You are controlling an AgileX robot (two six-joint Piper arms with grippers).
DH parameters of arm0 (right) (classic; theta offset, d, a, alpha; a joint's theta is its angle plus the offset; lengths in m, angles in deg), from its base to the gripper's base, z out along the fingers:
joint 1: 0 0.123 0 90
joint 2: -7.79 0 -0.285 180
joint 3: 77.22 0 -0.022 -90
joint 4: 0 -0.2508 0 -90
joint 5: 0 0 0.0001 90
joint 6: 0 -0.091 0 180
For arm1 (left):
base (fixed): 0 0 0 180
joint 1: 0 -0.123 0 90
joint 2: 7.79 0 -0.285 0
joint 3: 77.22 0 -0.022 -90
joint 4: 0 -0.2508 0 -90
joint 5: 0 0 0.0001 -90
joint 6: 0 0.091 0 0
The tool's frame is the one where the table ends.
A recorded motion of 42 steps. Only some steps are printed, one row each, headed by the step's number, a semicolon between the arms.
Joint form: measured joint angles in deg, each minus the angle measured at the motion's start. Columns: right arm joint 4, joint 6, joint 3, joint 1, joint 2, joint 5; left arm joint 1, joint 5, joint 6, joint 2, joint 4, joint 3.
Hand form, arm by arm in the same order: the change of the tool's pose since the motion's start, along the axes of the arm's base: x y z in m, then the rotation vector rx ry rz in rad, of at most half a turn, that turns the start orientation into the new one. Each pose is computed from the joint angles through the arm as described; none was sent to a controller.
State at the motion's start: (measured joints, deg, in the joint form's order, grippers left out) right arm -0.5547 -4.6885 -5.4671 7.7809 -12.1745 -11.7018; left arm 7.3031 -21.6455 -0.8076 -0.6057 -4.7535 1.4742
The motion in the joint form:
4: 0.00 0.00 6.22 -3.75 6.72 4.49; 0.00 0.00 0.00 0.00 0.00 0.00
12: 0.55 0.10 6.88 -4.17 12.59 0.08; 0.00 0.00 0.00 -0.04 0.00 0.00
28: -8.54 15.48 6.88 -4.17 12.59 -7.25; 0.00 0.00 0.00 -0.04 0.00 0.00
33: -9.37 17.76 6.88 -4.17 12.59 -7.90; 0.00 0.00 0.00 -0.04 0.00 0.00
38: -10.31 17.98 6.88 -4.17 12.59 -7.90; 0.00 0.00 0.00 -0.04 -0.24 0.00
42: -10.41 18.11 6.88 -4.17 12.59 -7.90; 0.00 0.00 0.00 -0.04 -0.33 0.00
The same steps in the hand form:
4: -0.0077 -0.0053 -0.0220 0.0089 -0.0866 -0.0662; 0.0000 0.0000 0.0000 0.0000 0.0000 0.0000
12: -0.0152 -0.0064 -0.0268 -0.0012 -0.1017 -0.0726; 0.0000 0.0000 0.0000 -0.0001 -0.0007 0.0000
28: -0.0178 -0.0019 -0.0378 -0.1148 0.0082 0.0066; 0.0000 0.0000 0.0000 -0.0001 -0.0007 0.0000
33: -0.0181 -0.0013 -0.0387 -0.1394 0.0150 0.0201; 0.0000 0.0000 0.0000 -0.0001 -0.0007 0.0000
38: -0.0182 -0.0008 -0.0386 -0.1268 0.0153 0.0224; 0.0000 0.0001 0.0000 0.0041 -0.0012 0.0003
42: -0.0182 -0.0007 -0.0386 -0.1272 0.0150 0.0231; 0.0000 0.0002 0.0001 0.0056 -0.0014 0.0004

